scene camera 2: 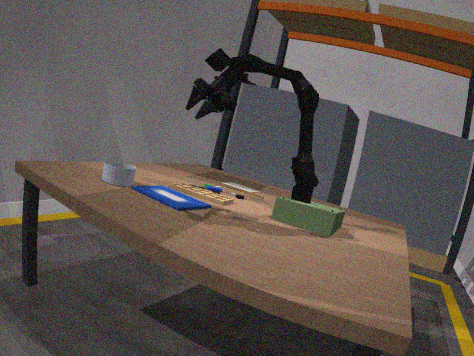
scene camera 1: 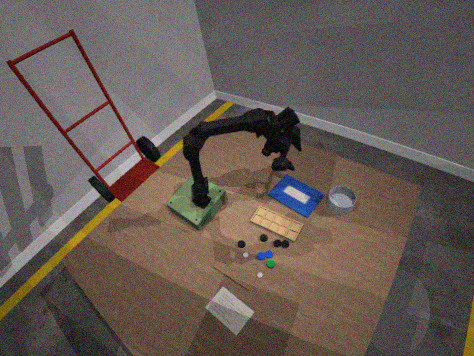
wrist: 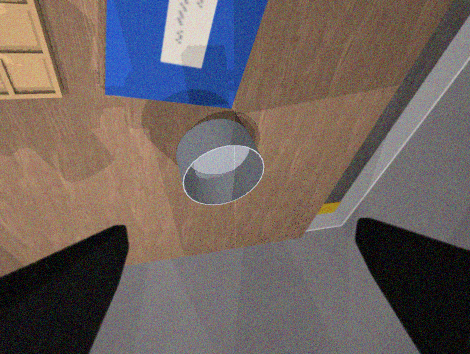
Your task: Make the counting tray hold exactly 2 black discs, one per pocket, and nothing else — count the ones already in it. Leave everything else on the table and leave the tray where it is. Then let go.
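Observation:
The counting tray (scene camera 1: 272, 230) (scene camera 2: 220, 200) (wrist: 47, 52) is a pale wooden tray with rows of pockets, flat on the table. No disc shows in its pockets in scene view 1; in the wrist view only a corner of it shows. Four-pocket detail is too small to read. Several black discs lie on the table beside the tray: one (scene camera 1: 241, 244) apart to the left, one (scene camera 1: 263, 238) near the tray's edge, and two close together, one (scene camera 1: 277, 243) beside the other (scene camera 1: 285, 244). My gripper (scene camera 1: 292, 156) (scene camera 2: 192, 113) (wrist: 244, 232) is open and empty, high above the table beyond the blue panel.
A blue panel (scene camera 1: 306, 205) (scene camera 2: 187, 205) (wrist: 130, 55) lies beside the tray. A grey bowl (scene camera 1: 342, 207) (scene camera 2: 119, 175) (wrist: 215, 136) stands past it. Blue discs (scene camera 1: 261, 256), a green disc (scene camera 1: 271, 263), white discs (scene camera 1: 260, 275), a thin stick (scene camera 1: 231, 277) and paper (scene camera 1: 230, 310) lie nearby.

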